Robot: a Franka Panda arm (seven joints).
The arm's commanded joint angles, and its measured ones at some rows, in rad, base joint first. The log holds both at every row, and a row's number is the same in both.
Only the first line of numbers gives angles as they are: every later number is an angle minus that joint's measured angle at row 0.
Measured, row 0: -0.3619, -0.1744, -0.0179, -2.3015, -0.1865, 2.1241, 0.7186
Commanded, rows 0 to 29: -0.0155, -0.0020, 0.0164, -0.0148, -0.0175, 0.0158, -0.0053; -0.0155, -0.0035, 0.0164, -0.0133, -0.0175, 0.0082, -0.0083; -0.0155, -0.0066, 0.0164, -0.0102, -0.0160, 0.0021, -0.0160; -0.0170, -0.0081, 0.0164, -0.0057, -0.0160, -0.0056, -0.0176; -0.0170, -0.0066, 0.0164, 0.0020, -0.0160, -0.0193, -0.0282; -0.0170, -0.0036, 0.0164, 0.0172, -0.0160, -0.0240, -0.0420; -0.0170, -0.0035, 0.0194, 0.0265, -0.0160, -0.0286, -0.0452; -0.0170, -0.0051, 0.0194, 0.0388, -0.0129, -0.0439, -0.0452; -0.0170, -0.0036, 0.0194, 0.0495, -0.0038, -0.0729, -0.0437; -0.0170, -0.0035, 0.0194, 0.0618, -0.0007, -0.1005, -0.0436; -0.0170, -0.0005, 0.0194, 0.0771, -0.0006, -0.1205, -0.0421; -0.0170, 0.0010, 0.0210, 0.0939, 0.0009, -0.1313, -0.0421; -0.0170, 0.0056, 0.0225, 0.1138, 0.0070, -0.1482, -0.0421; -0.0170, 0.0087, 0.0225, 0.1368, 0.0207, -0.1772, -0.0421; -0.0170, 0.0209, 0.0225, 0.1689, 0.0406, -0.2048, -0.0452; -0.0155, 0.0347, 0.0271, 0.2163, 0.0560, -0.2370, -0.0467; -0.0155, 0.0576, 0.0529, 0.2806, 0.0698, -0.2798, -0.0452; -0.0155, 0.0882, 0.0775, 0.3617, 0.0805, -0.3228, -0.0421; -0.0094, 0.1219, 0.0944, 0.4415, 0.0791, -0.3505, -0.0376; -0.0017, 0.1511, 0.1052, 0.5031, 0.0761, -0.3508, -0.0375; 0.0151, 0.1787, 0.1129, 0.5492, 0.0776, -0.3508, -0.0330; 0.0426, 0.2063, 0.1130, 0.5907, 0.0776, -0.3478, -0.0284; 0.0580, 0.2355, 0.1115, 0.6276, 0.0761, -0.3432, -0.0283; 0.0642, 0.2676, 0.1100, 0.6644, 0.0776, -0.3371, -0.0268; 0.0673, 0.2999, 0.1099, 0.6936, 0.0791, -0.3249, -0.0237; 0.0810, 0.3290, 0.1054, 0.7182, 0.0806, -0.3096, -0.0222; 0.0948, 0.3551, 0.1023, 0.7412, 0.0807, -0.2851, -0.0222; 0.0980, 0.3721, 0.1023, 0.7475, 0.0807, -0.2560, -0.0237; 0.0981, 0.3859, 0.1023, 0.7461, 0.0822, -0.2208, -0.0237; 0.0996, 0.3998, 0.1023, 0.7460, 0.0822, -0.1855, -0.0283
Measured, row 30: 0.0872, 0.3360, 0.1091, 0.6940, 0.0710, -0.2505, -0.0252
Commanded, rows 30 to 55: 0.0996, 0.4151, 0.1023, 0.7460, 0.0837, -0.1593, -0.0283; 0.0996, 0.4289, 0.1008, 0.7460, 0.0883, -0.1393, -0.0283; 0.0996, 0.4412, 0.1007, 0.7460, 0.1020, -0.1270, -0.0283; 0.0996, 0.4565, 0.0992, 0.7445, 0.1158, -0.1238, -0.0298; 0.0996, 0.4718, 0.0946, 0.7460, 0.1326, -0.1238, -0.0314; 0.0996, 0.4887, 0.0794, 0.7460, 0.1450, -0.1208, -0.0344; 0.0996, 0.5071, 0.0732, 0.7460, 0.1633, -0.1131, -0.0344; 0.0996, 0.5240, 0.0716, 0.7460, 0.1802, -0.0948, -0.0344; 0.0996, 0.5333, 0.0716, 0.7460, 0.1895, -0.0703, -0.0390; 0.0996, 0.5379, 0.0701, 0.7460, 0.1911, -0.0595, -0.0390; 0.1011, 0.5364, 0.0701, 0.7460, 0.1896, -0.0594, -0.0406; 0.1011, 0.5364, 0.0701, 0.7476, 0.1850, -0.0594, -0.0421; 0.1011, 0.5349, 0.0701, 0.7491, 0.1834, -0.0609, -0.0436; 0.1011, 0.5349, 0.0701, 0.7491, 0.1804, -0.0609, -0.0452; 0.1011, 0.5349, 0.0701, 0.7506, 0.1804, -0.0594, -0.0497; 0.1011, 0.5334, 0.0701, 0.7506, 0.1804, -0.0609, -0.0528; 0.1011, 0.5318, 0.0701, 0.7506, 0.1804, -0.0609, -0.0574; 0.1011, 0.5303, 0.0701, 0.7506, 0.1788, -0.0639, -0.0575; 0.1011, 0.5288, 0.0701, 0.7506, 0.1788, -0.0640, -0.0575; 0.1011, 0.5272, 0.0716, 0.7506, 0.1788, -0.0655, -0.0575; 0.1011, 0.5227, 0.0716, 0.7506, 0.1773, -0.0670, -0.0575; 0.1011, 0.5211, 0.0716, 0.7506, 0.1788, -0.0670, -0.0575; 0.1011, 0.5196, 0.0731, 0.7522, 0.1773, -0.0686, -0.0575; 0.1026, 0.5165, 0.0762, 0.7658, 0.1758, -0.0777, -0.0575; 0.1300, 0.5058, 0.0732, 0.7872, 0.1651, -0.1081, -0.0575; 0.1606, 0.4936, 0.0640, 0.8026, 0.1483, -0.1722, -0.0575
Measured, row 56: 0.1014, 0.5260, 0.0776, 0.7558, 0.1750, -0.0673, -0.0389
